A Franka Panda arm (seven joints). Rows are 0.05 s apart.
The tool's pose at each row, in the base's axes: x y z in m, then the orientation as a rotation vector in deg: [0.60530 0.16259 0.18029 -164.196 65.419 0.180]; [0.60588 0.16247 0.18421 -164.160 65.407 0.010]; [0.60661 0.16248 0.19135 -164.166 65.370 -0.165]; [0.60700 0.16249 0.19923 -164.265 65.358 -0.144]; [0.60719 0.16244 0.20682 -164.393 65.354 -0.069]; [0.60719 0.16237 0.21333 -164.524 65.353 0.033]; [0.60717 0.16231 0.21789 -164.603 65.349 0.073]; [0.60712 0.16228 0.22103 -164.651 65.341 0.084]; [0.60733 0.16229 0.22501 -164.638 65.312 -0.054]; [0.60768 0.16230 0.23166 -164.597 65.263 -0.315]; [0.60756 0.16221 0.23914 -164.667 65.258 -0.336]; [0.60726 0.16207 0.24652 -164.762 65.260 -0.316]
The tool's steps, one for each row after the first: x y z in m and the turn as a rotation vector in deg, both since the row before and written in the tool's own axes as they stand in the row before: [0.00041 -0.00052 -0.00391 0.076 0.088 -0.002]; [0.00037 -0.00089 -0.00711 0.049 0.102 -0.027]; [0.00012 -0.00070 -0.00786 -0.087 0.019 -0.031]; [0.00003 -0.00049 -0.00758 -0.127 -0.003 -0.032]; [-0.00008 -0.00028 -0.00650 -0.137 -0.017 -0.030]; [-0.00006 -0.00016 -0.00456 -0.077 0.002 -0.021]; [-0.00008 -0.00009 -0.00314 -0.042 0.008 -0.016]; [0.00007 -0.00033 -0.00397 0.054 0.074 -0.017]; [0.00013 -0.00056 -0.00663 0.114 0.136 -0.024]; [-0.00014 -0.00022 -0.00748 -0.054 0.035 -0.020]; [-0.00023 -0.00005 -0.00738 -0.088 0.020 -0.021]
